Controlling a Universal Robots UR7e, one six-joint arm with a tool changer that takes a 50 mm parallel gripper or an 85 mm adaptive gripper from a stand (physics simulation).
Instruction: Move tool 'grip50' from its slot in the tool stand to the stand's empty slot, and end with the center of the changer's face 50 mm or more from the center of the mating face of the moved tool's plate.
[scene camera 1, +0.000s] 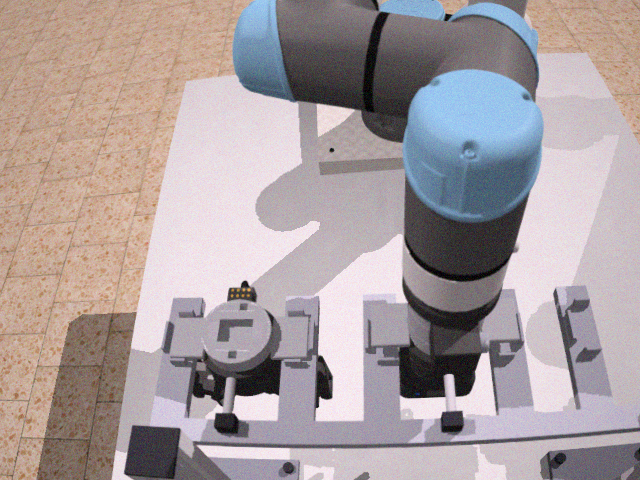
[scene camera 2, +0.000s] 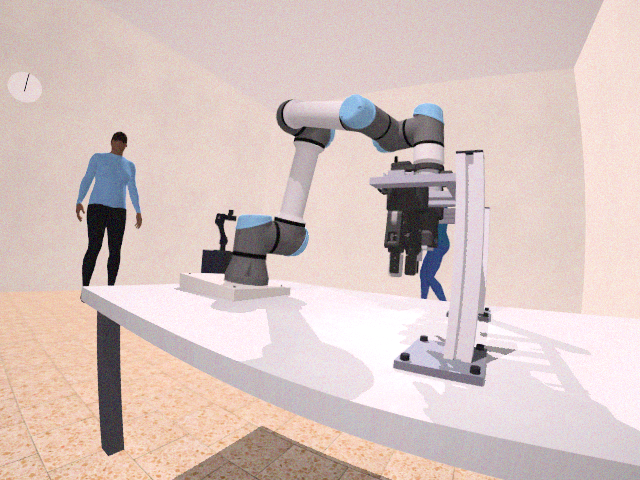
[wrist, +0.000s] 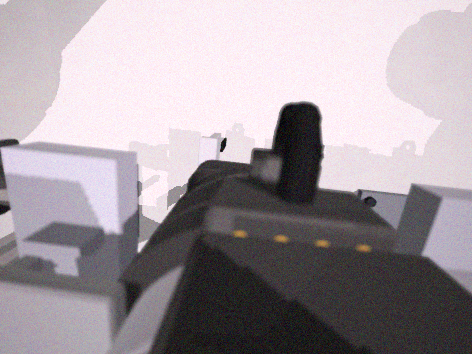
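Where they show: arm's base, link origin: (scene camera 2: 246, 281).
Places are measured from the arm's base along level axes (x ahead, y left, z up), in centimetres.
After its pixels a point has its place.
The tool 'grip50' (scene camera 1: 438, 381) {y -14.1, x 60.2, z 22.6 cm} hangs upright from the changer on the arm's wrist. Its two plate wings (scene camera 1: 390, 324) {y -17.3, x 55.8, z 26.7 cm} (wrist: 55, 312) {y -16.6, x 54.3, z 26.7 cm} reach over both fork arms of the stand's middle slot (scene camera 1: 381, 384) {y -19.1, x 60.1, z 24.6 cm}, seemingly slightly above their seats; the exact gap is unclear. The tool's body is between those fork arms. Its fingers are mostly hidden behind the other tool in scene camera 2, so their opening cannot be told. The changer's mating face is hidden against the tool's plate. A further slot, its fork arm (scene camera 1: 581, 335) {y -0.8, x 60.3, z 24.7 cm} at the right, holds no visible tool.
The adaptive gripper tool (scene camera 1: 236, 333) {y -30.4, x 52.8, z 25.3 cm} (scene camera 2: 403, 227) {y -33.9, x 52.9, z 16.8 cm} sits in the left slot, close beside the carried tool. Short rods with black end blocks (scene camera 1: 225, 422) {y -32.0, x 61.3, z 26.2 cm} (scene camera 1: 452, 421) {y -14.7, x 65.1, z 26.2 cm} stand at the slots' closed ends. A stand post (scene camera 2: 465, 258) {y -38.8, x 62.7, z 12.3 cm} rises from the table (scene camera 2: 310, 356) {y -44.0, x 42.2, z -3.5 cm}. Two people stand behind.
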